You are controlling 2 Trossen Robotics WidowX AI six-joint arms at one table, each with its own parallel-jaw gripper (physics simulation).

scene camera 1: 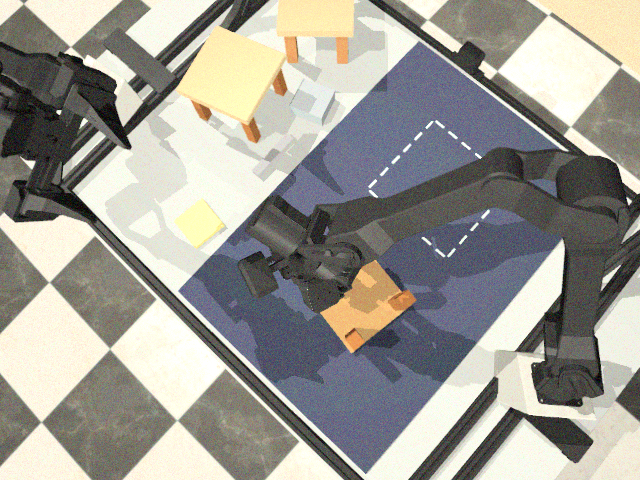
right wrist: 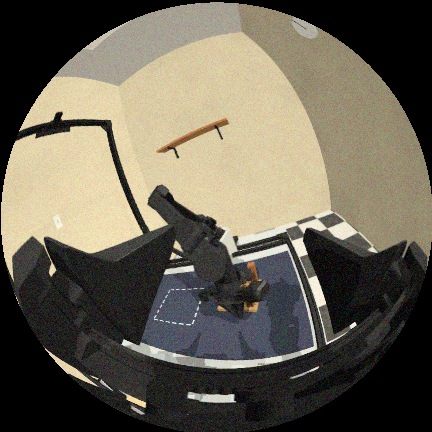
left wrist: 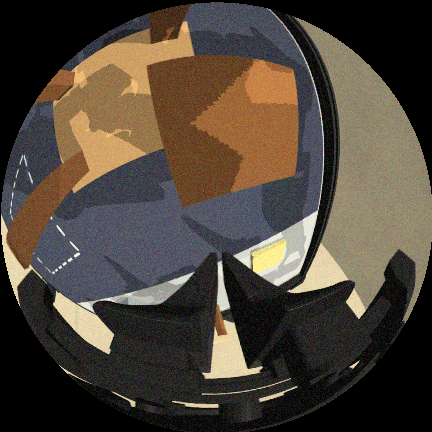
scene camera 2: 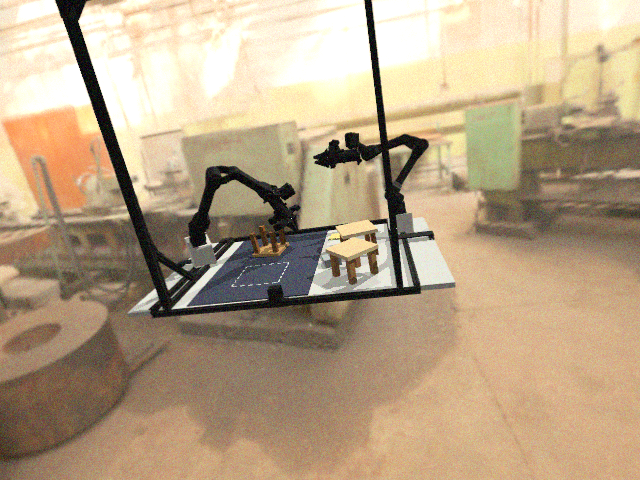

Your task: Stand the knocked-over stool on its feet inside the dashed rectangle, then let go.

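Seen in the pictures: left gripper, fingertip midpoint: [right wrist: 240,317] [left wrist: 218,257] [scene camera 2: 297,231]; right gripper, fingertip midpoint: [scene camera 1: 110,186] [right wrist: 243,233] [scene camera 2: 313,160]; left arm's base at its link origin: [scene camera 1: 555,384] [right wrist: 218,234] [scene camera 2: 198,241]; right arm's base at its link origin: [scene camera 2: 399,215].
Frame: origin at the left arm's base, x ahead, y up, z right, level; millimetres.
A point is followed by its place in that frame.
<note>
The knocked-over stool [scene camera 1: 338,319] {x 334, y -110, z 71 mm} [scene camera 2: 264,253] {x 253, y -110, z 152 mm} [left wrist: 120,155] {x 343, y -110, z 158 mm} [right wrist: 252,270] {x 317, y -33, z 43 mm} lies upside down on the blue mat, its light seat underneath and its brown legs pointing up. It is outside the white dashed rectangle [scene camera 1: 434,121] [scene camera 2: 287,262] {x 294, y -125, z 318 mm} [left wrist: 78,253] {x 297, y -124, z 327 mm} [right wrist: 192,324] {x 295, y -125, z 320 mm}. My left gripper [left wrist: 218,257] {x 431, y -50, z 175 mm} is shut with no stool part between its fingertips. It is low beside the stool, and one leg looms large in front of its wrist camera. In scene camera 1 its arm hides part of the stool and rectangle. My right gripper [scene camera 1: 111,183] {x 585, y 260, z 176 mm} [right wrist: 243,233] {x 585, y 260, z 176 mm} is open and empty, high off the mat.
Two upright stools [scene camera 1: 232,72] {x 561, y -13, z 483 mm} [scene camera 1: 315,18] {x 424, y -15, z 607 mm} stand on the white surface beside the blue mat [scene camera 1: 361,423] {x 278, y -125, z -105 mm}. A pale blue box [scene camera 1: 312,101] {x 421, y -95, z 481 mm}, a small pale bar [scene camera 1: 272,156] {x 489, y -114, z 369 mm} and a yellow block [scene camera 1: 199,223] {x 614, y -120, z 225 mm} [left wrist: 269,255] {x 606, y -120, z 216 mm} lie there too. A black frame edges the table.
</note>
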